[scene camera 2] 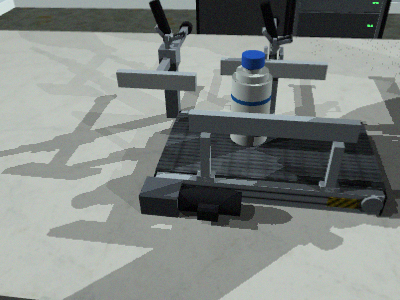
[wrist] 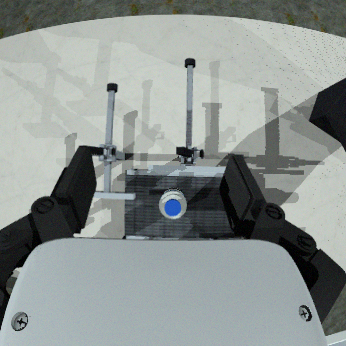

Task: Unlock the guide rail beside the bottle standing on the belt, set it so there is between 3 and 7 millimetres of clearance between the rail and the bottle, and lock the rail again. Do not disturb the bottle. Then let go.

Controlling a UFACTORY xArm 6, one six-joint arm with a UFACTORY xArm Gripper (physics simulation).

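Places are measured from the arm's base along level axes (x ahead, y left, z up), in centimetres.
Pixels of known places: gripper, fingertip midpoint: (wrist: 159, 168).
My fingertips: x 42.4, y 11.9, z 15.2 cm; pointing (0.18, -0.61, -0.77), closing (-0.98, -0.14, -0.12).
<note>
Behind a point stands the place of what it marks.
The white bottle (scene camera 2: 251, 100) @[x 39.9, y 21.4, z -15.3 cm] (wrist: 173, 207) @[x 40.3, y 18.6, z -9.9 cm], with a blue cap, stands upright on the dark belt (scene camera 2: 310, 162) @[x 30.8, y 22.8, z -23.1 cm] (wrist: 207, 220) @[x 30.8, y 22.7, z -23.0 cm]. The guide rail (scene camera 2: 300, 70) @[x 34.5, y 10.9, z -14.9 cm] beside it stands on its far side; in the wrist view it is hard to tell from the belt's edge. Its clamp has a black handle (scene camera 2: 268, 19) @[x 40.3, y 8.8, z -8.1 cm] (wrist: 184, 150) @[x 40.4, y 8.2, z -6.0 cm], tilted up in the scene view, and a long rod (wrist: 190, 100) @[x 40.7, y -3.3, z -14.2 cm]. Whether it is locked I cannot tell. The rail-to-bottle gap is too small to measure. My gripper (wrist: 159, 168) @[x 42.4, y 11.9, z 15.2 cm] is open and empty above the belt, its fingers wide to either side of the bottle; it does not show in the scene view.
A second, shorter rail (scene camera 2: 156, 80) @[x 54.6, y 20.1, z -14.8 cm] (wrist: 115, 195) @[x 52.5, y 19.1, z -13.8 cm] stands at the belt's left end, with its own handle (scene camera 2: 160, 17) @[x 57.0, y 11.4, z -8.3 cm] and rod (wrist: 109, 125) @[x 56.8, y 4.9, z -14.5 cm]. A fixed front rail (scene camera 2: 275, 126) @[x 35.7, y 28.0, z -14.8 cm] runs on two posts along the near side. A black motor (scene camera 2: 210, 199) @[x 42.3, y 33.3, z -23.7 cm] sits at the front left.
</note>
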